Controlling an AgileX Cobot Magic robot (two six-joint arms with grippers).
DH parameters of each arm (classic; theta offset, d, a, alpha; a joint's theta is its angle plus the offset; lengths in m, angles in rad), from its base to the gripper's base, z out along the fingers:
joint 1: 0 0.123 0 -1.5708
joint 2: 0.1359 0 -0.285 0
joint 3: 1.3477 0 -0.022 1.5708
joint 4: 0 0.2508 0 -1.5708
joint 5: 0 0 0.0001 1.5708
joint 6: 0 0.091 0 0
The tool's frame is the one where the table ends.
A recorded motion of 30 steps. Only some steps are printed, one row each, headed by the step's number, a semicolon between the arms.
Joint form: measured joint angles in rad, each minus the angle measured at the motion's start. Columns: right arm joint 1, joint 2, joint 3, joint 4, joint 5, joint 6; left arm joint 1, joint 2, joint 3, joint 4, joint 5, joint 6.
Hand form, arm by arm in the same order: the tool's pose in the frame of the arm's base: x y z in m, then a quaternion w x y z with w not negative. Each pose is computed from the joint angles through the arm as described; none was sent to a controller.
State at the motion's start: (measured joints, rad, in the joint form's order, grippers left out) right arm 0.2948 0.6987 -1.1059 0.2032 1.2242 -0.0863; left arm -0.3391 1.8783 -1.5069 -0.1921 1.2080 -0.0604
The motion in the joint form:
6: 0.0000 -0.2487 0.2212 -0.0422 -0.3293 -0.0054; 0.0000 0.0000 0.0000 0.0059 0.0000 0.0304
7: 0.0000 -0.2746 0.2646 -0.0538 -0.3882 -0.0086; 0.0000 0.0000 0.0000 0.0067 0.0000 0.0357
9: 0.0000 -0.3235 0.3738 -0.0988 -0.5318 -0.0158; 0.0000 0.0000 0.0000 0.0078 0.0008 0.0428
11: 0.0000 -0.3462 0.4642 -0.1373 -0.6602 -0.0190; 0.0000 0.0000 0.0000 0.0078 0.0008 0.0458
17: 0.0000 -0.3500 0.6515 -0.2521 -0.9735 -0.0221; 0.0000 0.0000 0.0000 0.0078 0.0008 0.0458
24: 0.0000 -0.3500 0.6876 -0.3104 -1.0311 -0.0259; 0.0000 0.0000 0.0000 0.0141 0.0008 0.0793
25: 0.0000 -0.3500 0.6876 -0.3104 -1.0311 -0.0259; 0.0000 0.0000 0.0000 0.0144 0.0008 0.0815
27: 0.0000 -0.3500 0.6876 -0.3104 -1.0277 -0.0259; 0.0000 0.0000 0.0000 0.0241 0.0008 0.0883
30: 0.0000 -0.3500 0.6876 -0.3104 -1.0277 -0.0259; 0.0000 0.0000 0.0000 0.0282 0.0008 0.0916
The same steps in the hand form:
6: 0.0476 0.0264 0.3922 0.55088 -0.15204 0.80915 0.13672; 0.3499 -0.1401 0.2419 0.02228 0.12395 0.98759 -0.09383
7: 0.0479 0.0251 0.3858 0.56880 -0.14877 0.79814 0.13155; 0.3500 -0.1401 0.2419 0.02259 0.12670 0.98728 -0.09340
9: 0.0523 0.0222 0.3678 0.60552 -0.14436 0.77490 0.10971; 0.3499 -0.1400 0.2419 0.02263 0.13042 0.98685 -0.09275
11: 0.0592 0.0213 0.3524 0.63160 -0.14297 0.75649 0.09148; 0.3499 -0.1400 0.2419 0.02277 0.13190 0.98666 -0.09271
17: 0.0774 0.0224 0.3201 0.68512 -0.15837 0.70969 0.04328; 0.3499 -0.1400 0.2419 0.02277 0.13190 0.98666 -0.09271
24: 0.0800 0.0223 0.3134 0.69427 -0.17534 0.69775 0.01948; 0.3501 -0.1395 0.2418 0.02480 0.14944 0.98441 -0.08938
25: 0.0800 0.0223 0.3134 0.69427 -0.17534 0.69775 0.01948; 0.3501 -0.1394 0.2418 0.02492 0.15057 0.98425 -0.08922
27: 0.0800 0.0223 0.3131 0.69306 -0.17551 0.69892 0.01932; 0.3503 -0.1387 0.2417 0.02595 0.15550 0.98386 -0.08461
30: 0.0800 0.0223 0.3131 0.69306 -0.17551 0.69892 0.01932; 0.3504 -0.1383 0.2416 0.02639 0.15779 0.98365 -0.08265

